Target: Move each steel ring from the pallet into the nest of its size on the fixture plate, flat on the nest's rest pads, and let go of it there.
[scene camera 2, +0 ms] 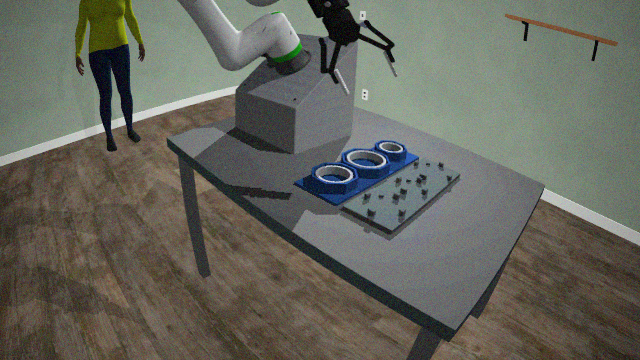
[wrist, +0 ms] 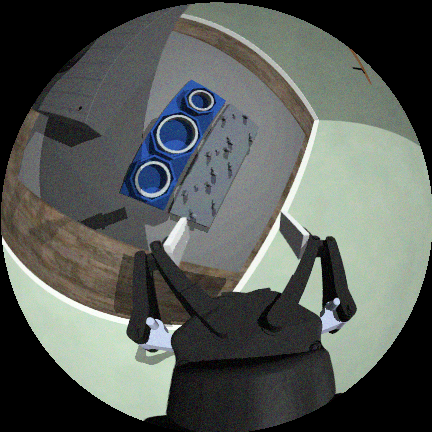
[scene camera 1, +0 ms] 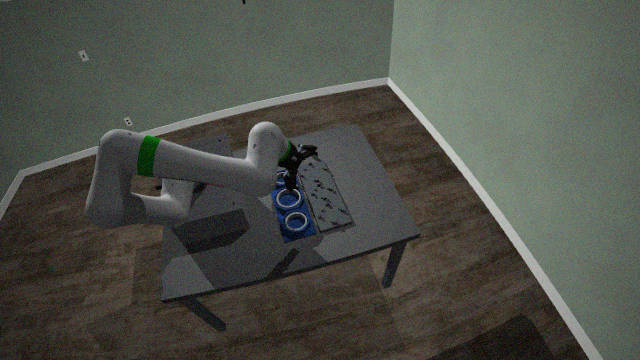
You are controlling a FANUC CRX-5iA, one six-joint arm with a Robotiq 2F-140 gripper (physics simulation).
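Where they show: gripper, fingertip midpoint: (scene camera 2: 371, 84) (wrist: 234, 223) (scene camera 1: 310, 174); arm's base, link origin: (scene camera 2: 293, 62).
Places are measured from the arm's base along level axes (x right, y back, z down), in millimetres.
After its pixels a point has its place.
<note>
A large steel ring (scene camera 1: 277, 198) @(x 34, y -366, z 243 mm) (scene camera 2: 366, 152) @(x 2, y -387, z 246 mm) (wrist: 177, 116) @(x -2, y -392, z 245 mm) lies in the middle holder of the blue pallet (scene camera 1: 290, 237) @(x 263, y -386, z 274 mm) (scene camera 2: 336, 199) @(x 256, y -499, z 275 mm) (wrist: 163, 204) @(x 256, y -506, z 274 mm). A medium ring (scene camera 1: 285, 221) @(x 188, y -381, z 243 mm) (scene camera 2: 334, 167) @(x 166, y -400, z 246 mm) (wrist: 136, 179) @(x 220, y -389, z 244 mm) and a small ring (scene camera 2: 391, 144) @(x -132, y -395, z 247 mm) (wrist: 201, 91) @(x -133, y -396, z 245 mm) lie in the end holders. The grey fixture plate (scene camera 1: 336, 215) @(x 204, y -632, z 270 mm) (scene camera 2: 388, 222) @(x 240, y -666, z 270 mm) (wrist: 200, 220) @(x 252, y -651, z 271 mm) beside the pallet bears small pads and pins, and no ring. My gripper (scene camera 1: 303, 169) @(x 188, y -528, z -43 mm) (scene camera 2: 367, 74) @(x 188, y -528, z -43 mm) (wrist: 234, 223) @(x 188, y -528, z -43 mm) is open and empty, tilted, high above the table. In scene camera 1 it partly hides the small ring's end.
The pallet and fixture plate lie side by side on the grey table (scene camera 1: 380, 210) @(x 234, y -857, z 282 mm) (scene camera 2: 450, 260) @(x 238, y -869, z 282 mm) (wrist: 250, 200) @(x 88, y -821, z 283 mm). The arm's grey box pedestal (scene camera 2: 320, 120) @(x 33, y -198, z 184 mm) stands behind the pallet. A person in a yellow top (scene camera 2: 106, 25) stands beyond the table. A wall shelf (scene camera 2: 560, 30) is at the right.
</note>
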